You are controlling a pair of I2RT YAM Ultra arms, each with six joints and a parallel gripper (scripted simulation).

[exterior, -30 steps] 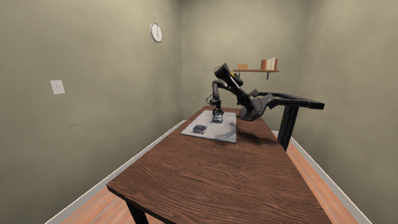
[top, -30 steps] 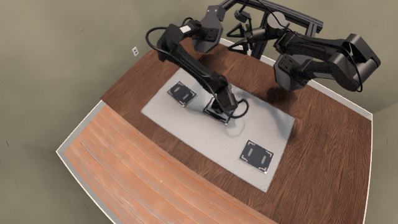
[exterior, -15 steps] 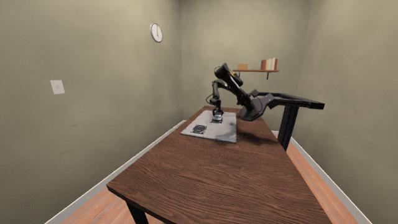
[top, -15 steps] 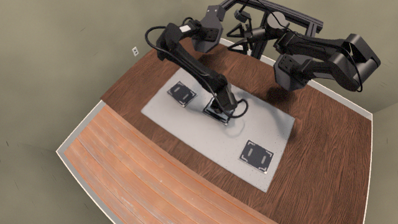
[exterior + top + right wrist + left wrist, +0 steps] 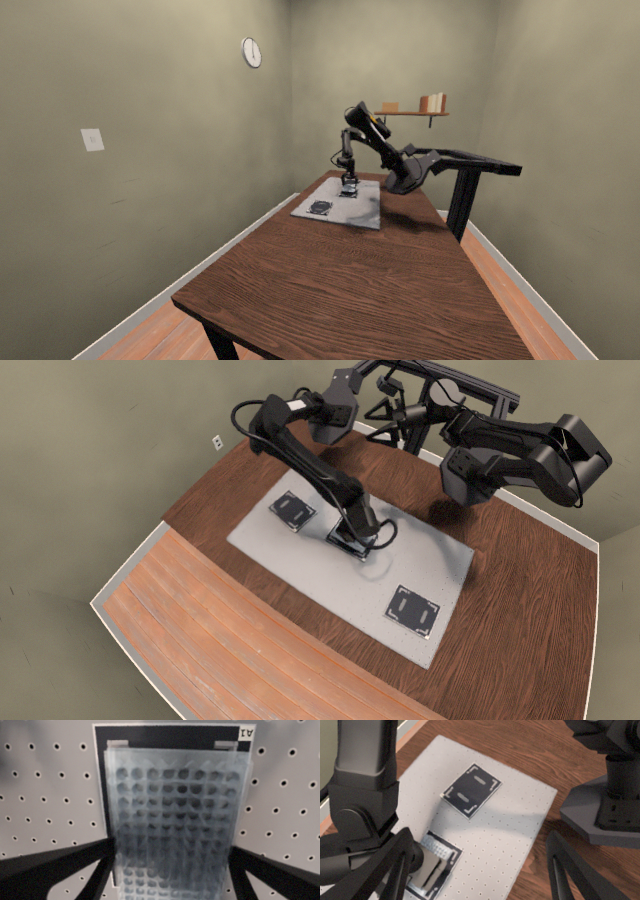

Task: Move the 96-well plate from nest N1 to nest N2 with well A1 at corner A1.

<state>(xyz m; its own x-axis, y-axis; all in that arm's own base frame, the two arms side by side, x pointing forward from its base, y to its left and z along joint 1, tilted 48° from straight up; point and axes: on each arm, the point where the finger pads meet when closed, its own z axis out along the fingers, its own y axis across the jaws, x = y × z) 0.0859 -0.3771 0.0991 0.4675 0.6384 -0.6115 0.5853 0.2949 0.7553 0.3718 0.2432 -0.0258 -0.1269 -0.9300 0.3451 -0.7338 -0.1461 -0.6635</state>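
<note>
My right gripper is now 10 mm above the clear 96-well plate. Also, from my right hand: white corner label: 80 mm to the left, 50 mm ahead, 40 mm below; black plate nest: 50 mm below.
The clear 96-well plate lies 33 cm below my left hand, 13 cm ahead of it and 5 cm to the left of it. Round my left hand: white corner label: 36 cm below, 18 cm ahead, 13 cm to the left; black plate nest: 37 cm below, 13 cm ahead, 6 cm to the left.
</note>
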